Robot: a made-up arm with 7 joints.
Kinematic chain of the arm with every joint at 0, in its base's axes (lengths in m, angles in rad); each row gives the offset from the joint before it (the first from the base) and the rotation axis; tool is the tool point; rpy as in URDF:
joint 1: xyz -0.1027 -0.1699 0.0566 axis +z
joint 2: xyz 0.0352 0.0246 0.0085 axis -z
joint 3: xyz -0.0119 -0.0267 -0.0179 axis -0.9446 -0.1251 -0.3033
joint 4: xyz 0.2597 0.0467 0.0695 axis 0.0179 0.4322 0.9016
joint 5: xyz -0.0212 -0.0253 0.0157 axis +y
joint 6: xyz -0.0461 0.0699 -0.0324 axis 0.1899 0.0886 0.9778
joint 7: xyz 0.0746 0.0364 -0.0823 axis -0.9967 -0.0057 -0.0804
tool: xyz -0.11 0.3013 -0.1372 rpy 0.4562 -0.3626 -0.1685
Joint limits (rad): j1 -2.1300..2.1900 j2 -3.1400..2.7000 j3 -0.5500..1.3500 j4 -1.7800..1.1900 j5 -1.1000..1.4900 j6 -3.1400..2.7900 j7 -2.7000..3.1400
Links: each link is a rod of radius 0.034 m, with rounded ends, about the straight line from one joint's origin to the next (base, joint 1, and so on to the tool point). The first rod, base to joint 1, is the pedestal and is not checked.
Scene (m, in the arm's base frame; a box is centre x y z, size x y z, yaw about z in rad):
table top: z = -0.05
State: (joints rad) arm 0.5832 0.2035 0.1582 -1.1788 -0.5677 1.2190 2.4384
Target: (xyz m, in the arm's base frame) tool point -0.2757 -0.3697 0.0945
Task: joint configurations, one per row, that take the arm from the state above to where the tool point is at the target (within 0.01 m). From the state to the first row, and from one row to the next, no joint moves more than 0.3 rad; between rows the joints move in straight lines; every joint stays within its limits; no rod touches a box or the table.
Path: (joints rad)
1: 0.3856 0.4290 0.1637 -1.2789 -0.5781 1.1262 2.4446
2: 0.1881 0.6544 0.1693 -1.3789 -0.5885 1.0335 2.4507
3: -0.0095 0.8799 0.1748 -1.4790 -0.5989 0.9407 2.4569
4: -0.2070 1.1054 0.1803 -1.5791 -0.6094 0.8480 2.4631

